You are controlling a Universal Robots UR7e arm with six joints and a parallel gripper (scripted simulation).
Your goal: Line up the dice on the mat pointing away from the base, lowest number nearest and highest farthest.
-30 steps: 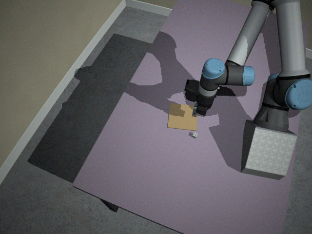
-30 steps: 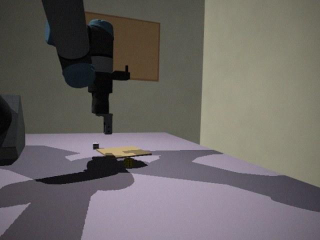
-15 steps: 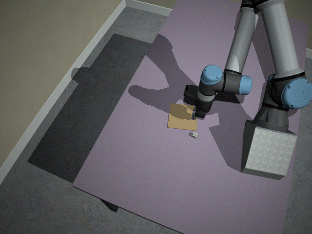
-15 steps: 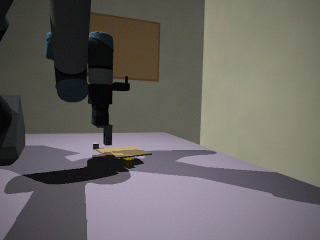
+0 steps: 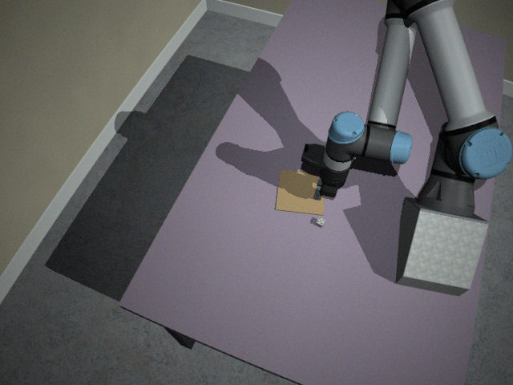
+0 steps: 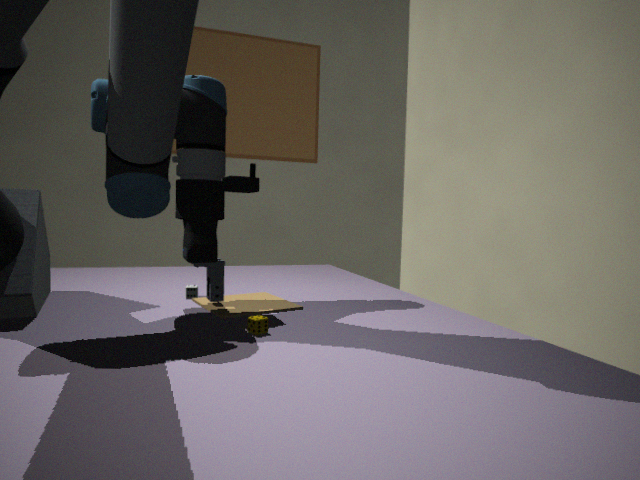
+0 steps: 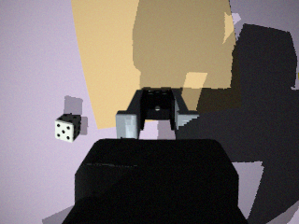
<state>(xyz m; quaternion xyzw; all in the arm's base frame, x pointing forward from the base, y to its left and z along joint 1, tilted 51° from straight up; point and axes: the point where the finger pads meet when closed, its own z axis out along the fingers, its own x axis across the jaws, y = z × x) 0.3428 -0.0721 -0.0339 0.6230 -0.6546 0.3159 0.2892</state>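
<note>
Now: hand 1 cm above the black die. Also, from my hand: white die 9 cm to the left, 2 cm below, 2 cm behind; tan mat 5 cm ahead, 3 cm below; yellow die 17 cm to the right, 2 cm below, 2 cm ahead.
</note>
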